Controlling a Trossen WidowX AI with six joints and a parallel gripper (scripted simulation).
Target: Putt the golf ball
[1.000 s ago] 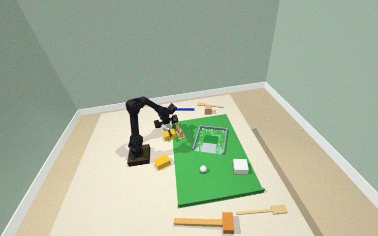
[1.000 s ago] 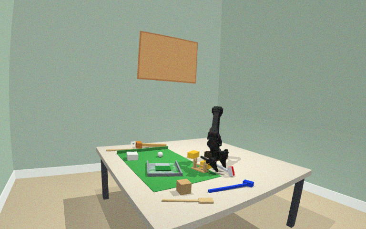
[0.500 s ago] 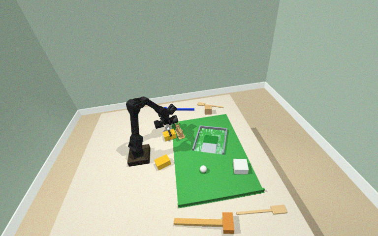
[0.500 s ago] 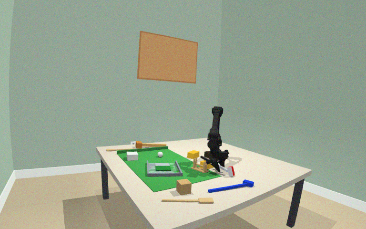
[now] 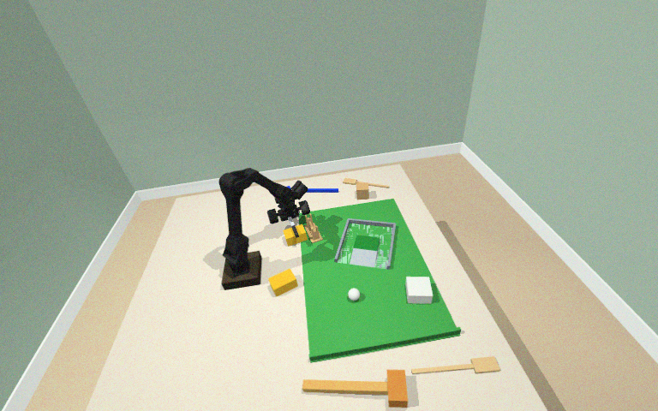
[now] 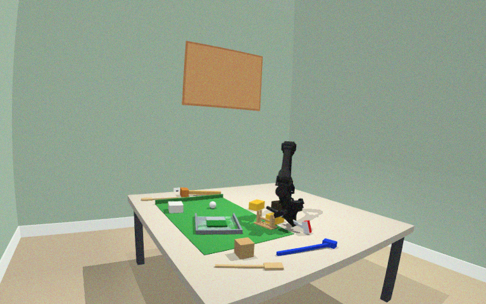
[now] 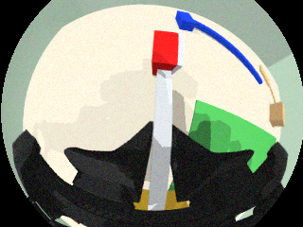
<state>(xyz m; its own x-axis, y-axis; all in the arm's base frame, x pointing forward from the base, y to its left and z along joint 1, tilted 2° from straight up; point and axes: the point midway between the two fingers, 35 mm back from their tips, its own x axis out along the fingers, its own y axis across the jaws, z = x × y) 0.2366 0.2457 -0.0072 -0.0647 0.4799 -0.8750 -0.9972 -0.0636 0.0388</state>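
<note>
My gripper tip is 40 mm to the left of the red putter, 30 mm below it and 10 mm short of it. Also, from my gripper tip: wooden stand: 120 mm to the right, 90 mm ahead, 20 mm above; blue putter: 190 mm to the left, 140 mm ahead; wooden cube: 390 mm ahead, 60 mm to the left, 10 mm above.
</note>
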